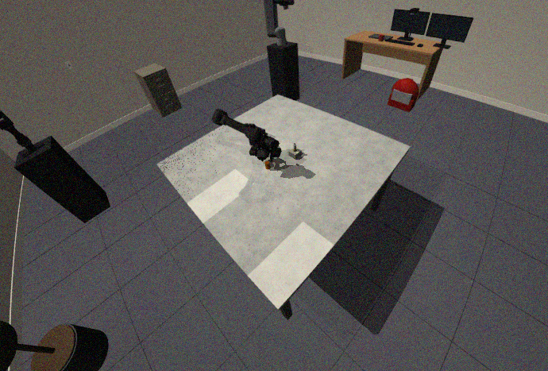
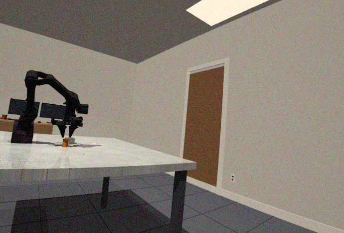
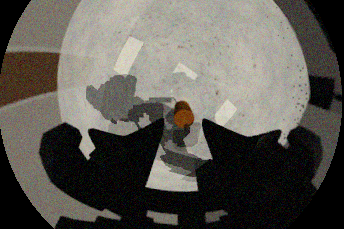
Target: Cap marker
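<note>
Now: the orange cap 30 mm below my gripper tip.
</note>
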